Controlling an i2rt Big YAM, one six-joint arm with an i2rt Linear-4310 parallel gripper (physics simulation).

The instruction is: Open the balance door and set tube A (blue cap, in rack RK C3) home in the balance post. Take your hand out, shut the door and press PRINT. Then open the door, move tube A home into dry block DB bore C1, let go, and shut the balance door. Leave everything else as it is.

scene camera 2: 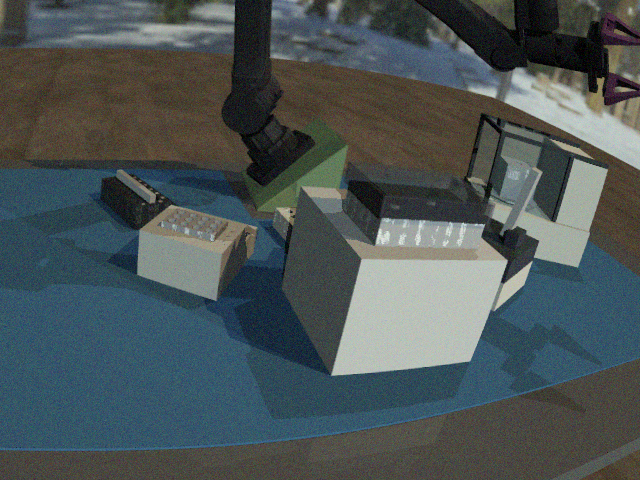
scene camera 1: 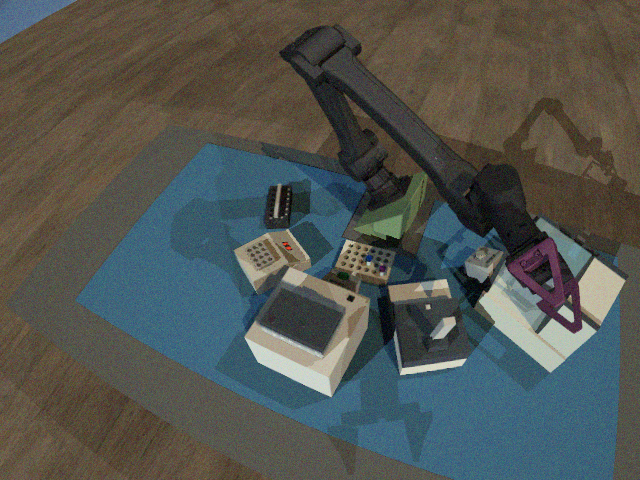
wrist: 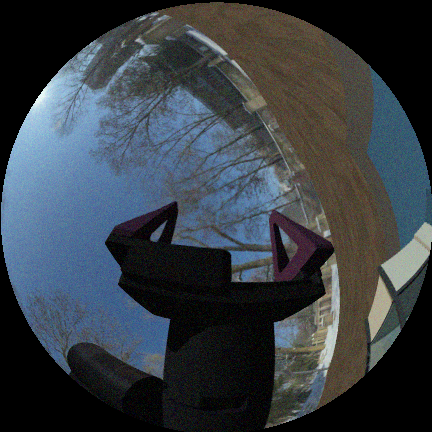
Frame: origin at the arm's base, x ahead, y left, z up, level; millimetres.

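Seen in the pictures: gripper, fingertip midpoint: [scene camera 1: 569, 319] [wrist: 224, 209]; arm's base, link origin: [scene camera 2: 282, 160] [scene camera 1: 390, 195].
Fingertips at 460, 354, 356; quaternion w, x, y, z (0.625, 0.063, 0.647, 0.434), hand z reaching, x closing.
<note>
Pixels of each thing's top centre, then the offset from my fingertips to it, as dx, dy, dz. "pt": a spot on its surface instead.
- balance, surface spot: [scene camera 2: 563, 237] pt -152, +97, -358
- Tube A's blue cap, top centre: [scene camera 1: 368, 257] -248, -342, -356
- tan rack, top centre: [scene camera 1: 365, 259] -256, -352, -380
- dry block, top centre: [scene camera 2: 203, 213] [scene camera 1: 270, 248] -177, -564, -340
- large cream machine with a dark lid, top centre: [scene camera 2: 397, 161] [scene camera 1: 316, 285] -58, -383, -220
- dark-topped device, surface spot: [scene camera 1: 408, 346] pt -52, -188, -330
- grey box, surface spot: [scene camera 1: 475, 268] pt -305, -92, -355
- black strip holder, top centre: [scene camera 2: 135, 181] [scene camera 1: 277, 198] -348, -637, -362
The balance [scene camera 1: 522, 330] [scene camera 2: 563, 237] has a cream base and a glass chamber at the right; part of it shows at the right edge of the wrist view. I cannot tell its door's state. My gripper [scene camera 1: 568, 313] [scene camera 2: 635, 67] [wrist: 224, 209] is open and empty, high above the balance. Tube A's blue cap [scene camera 1: 369, 258] stands in the tan rack [scene camera 1: 379, 280], near a purple-capped tube; I cannot read the hole labels. The dry block [scene camera 1: 237, 254] [scene camera 2: 178, 263], cream with a grid of bores and a red display, stands left of the rack. The PRINT button cannot be made out.
A large cream machine with a dark lid [scene camera 1: 299, 320] [scene camera 2: 413, 310] stands in front of the rack. A dark-topped device [scene camera 1: 408, 346] with a white lever stands between it and the balance. A grey box [scene camera 1: 475, 268] adjoins the balance. A black strip holder [scene camera 1: 271, 219] [scene camera 2: 124, 206] lies behind the dry block.
</note>
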